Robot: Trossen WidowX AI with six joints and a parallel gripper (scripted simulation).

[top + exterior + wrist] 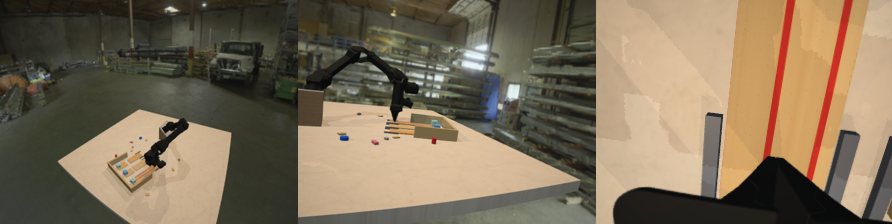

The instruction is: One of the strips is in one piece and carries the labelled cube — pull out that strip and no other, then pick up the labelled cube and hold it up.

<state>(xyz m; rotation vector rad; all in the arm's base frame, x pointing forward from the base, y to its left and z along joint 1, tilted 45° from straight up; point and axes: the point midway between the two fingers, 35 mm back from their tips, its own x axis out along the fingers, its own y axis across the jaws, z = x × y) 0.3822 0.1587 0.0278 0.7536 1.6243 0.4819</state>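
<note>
The red-lined strip lies 100 mm ahead of my gripper tip and 20 mm to the right of it. Round my gripper tip: pink block: 370 mm to the right, 140 mm behind; then blue disc: 340 mm to the right, 240 mm behind; then red cylinder: 340 mm to the right, 100 mm ahead, 10 mm above.
</note>
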